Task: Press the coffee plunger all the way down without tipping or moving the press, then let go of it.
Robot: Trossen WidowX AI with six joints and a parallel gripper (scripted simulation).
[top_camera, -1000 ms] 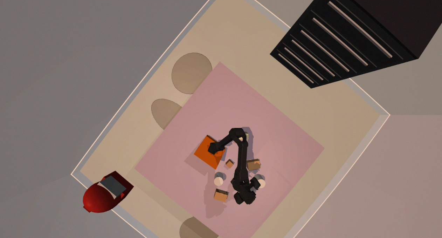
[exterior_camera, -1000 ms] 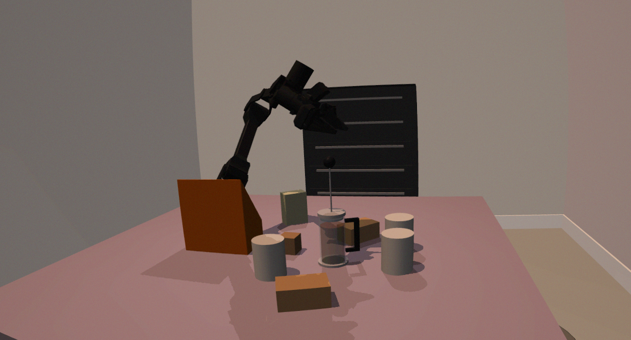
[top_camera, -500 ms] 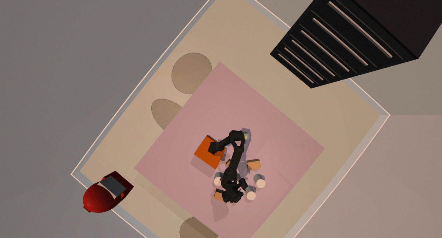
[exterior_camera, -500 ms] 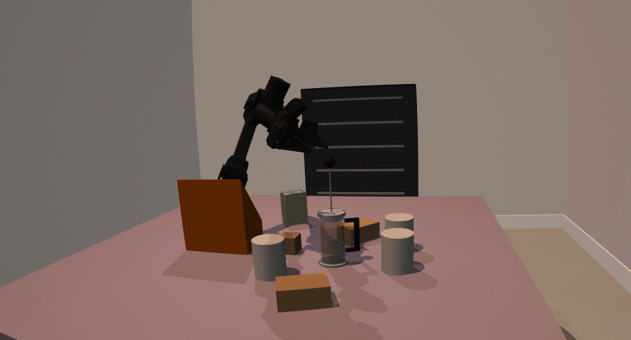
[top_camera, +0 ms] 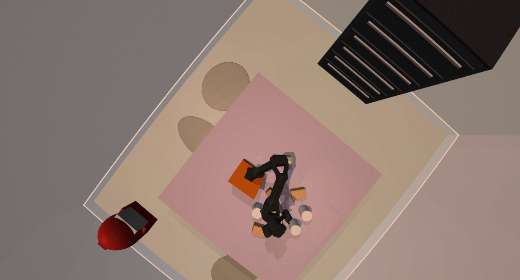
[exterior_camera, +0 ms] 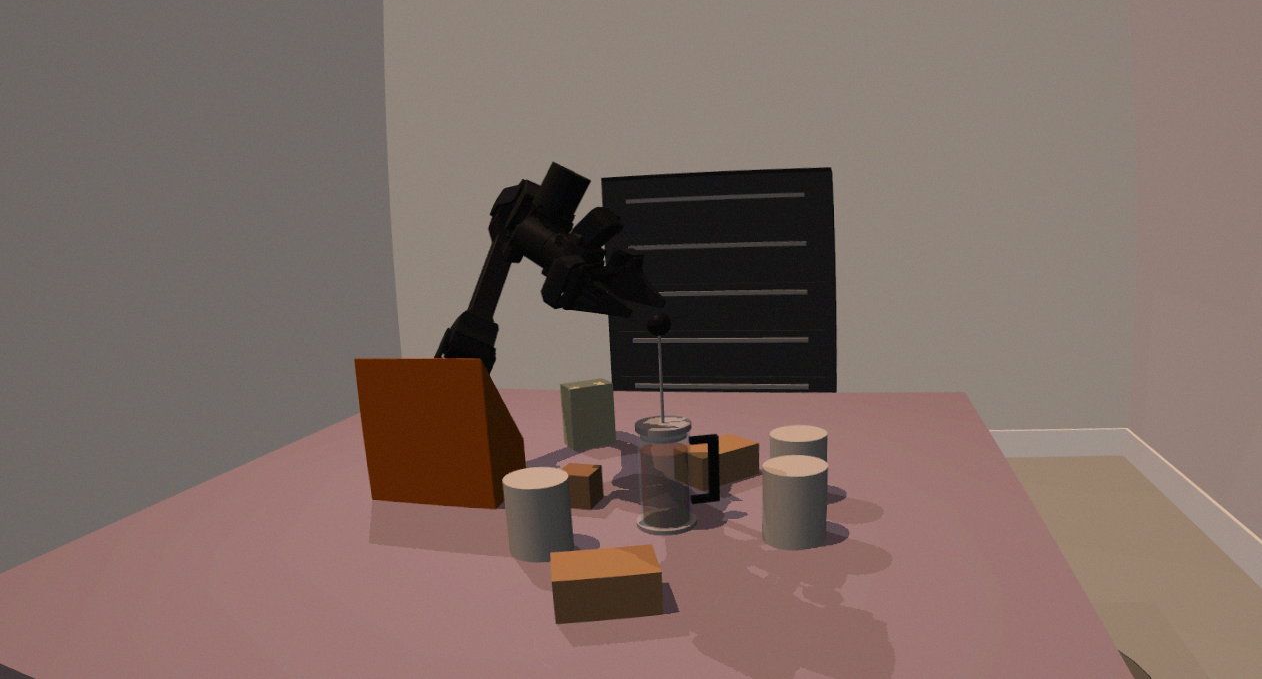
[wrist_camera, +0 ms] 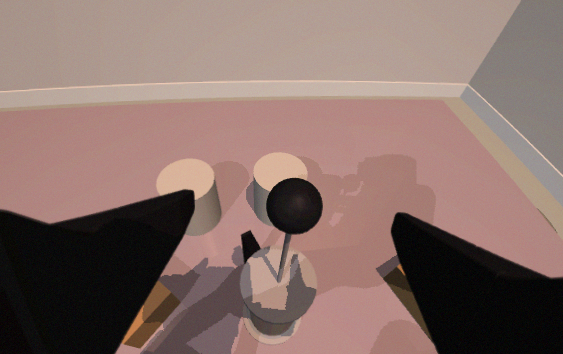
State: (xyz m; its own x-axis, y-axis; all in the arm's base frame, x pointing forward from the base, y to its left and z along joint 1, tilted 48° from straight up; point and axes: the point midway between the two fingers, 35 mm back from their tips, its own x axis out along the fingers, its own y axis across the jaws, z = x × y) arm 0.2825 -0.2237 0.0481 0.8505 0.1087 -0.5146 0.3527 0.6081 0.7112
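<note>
Now: the glass coffee press 30 mm ahead of my gripper tip and 150 mm below it.
</note>
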